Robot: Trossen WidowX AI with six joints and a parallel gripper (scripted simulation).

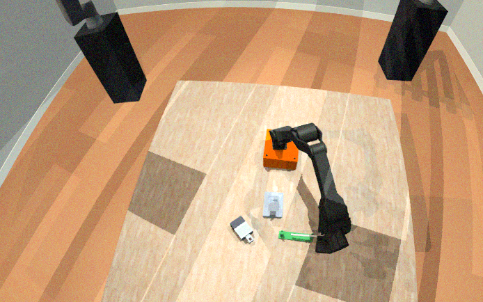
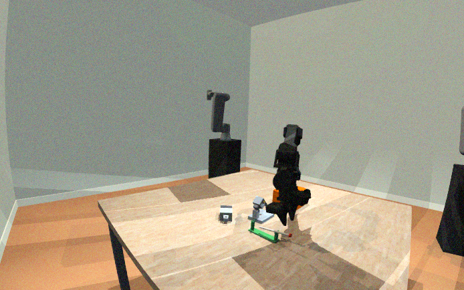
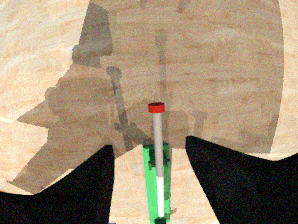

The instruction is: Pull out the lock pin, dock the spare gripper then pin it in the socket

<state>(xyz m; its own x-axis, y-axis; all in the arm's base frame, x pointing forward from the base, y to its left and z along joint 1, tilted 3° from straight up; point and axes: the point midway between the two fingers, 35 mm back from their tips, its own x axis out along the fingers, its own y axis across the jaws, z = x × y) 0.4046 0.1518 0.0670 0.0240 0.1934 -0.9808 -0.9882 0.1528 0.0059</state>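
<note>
The green cradle lies 100 mm to the right of my gripper tip, 70 mm below it and 10 mm behind it. From my gripper tip the other things lie so: spare gripper (310 mm to the right, 70 mm below, 30 mm behind); then mount (190 mm to the right, 130 mm behind, 40 mm below).
</note>
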